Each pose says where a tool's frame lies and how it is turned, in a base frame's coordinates. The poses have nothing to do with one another.
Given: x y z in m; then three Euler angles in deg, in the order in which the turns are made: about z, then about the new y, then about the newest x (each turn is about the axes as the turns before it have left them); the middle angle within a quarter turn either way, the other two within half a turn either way.
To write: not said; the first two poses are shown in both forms.
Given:
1: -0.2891 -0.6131 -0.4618 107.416 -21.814 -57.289
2: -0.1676 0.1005 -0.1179 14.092 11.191 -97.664
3: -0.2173 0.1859 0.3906 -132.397 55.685 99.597
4: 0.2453 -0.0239 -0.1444 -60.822 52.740 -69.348
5: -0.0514 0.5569 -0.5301 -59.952 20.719 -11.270
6: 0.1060 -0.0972 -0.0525 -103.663 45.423 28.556
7: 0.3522 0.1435 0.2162 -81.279 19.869 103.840
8: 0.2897 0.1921 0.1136 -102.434 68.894 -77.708
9: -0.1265 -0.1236 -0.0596 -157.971 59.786 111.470
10: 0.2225 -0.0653 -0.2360 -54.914 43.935 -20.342
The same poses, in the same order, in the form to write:
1:
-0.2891 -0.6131 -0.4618
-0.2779 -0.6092 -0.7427
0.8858 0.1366 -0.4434
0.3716 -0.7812 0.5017

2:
-0.1676 0.1005 -0.1179
0.9515 -0.1541 -0.2664
0.2388 -0.1762 0.9549
-0.1941 -0.9722 -0.1308

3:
-0.2173 0.1859 0.3906
-0.3801 -0.6722 -0.6353
-0.4163 -0.4890 0.7665
-0.8260 0.5559 -0.0940

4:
0.2453 -0.0239 -0.1444
0.2952 -0.0551 0.9539
-0.5286 0.8222 0.2111
-0.7959 -0.5665 0.2135

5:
-0.0514 0.5569 -0.5301
0.4683 0.8143 0.3429
-0.8096 0.5509 -0.2025
-0.3538 -0.1828 0.9173

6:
0.1060 -0.0972 -0.0525
-0.1658 0.7731 -0.6123
-0.6820 -0.5383 -0.4950
-0.7123 0.3355 0.6165

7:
0.3522 0.1435 0.2162
0.1426 -0.1864 -0.9721
-0.9296 -0.3625 -0.0669
-0.3399 0.9132 -0.2250

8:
0.2897 0.1921 0.1136
-0.0775 0.4042 0.9114
-0.3516 0.8443 -0.4043
-0.9329 -0.3518 0.0767

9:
-0.1265 -0.1236 -0.0596
-0.4665 -0.8828 -0.0558
-0.1887 0.0377 0.9813
-0.8642 0.4683 -0.1842

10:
0.2225 -0.0653 -0.2360
0.4139 0.6286 0.6584
-0.5893 0.7363 -0.3325
-0.6938 -0.2503 0.6752

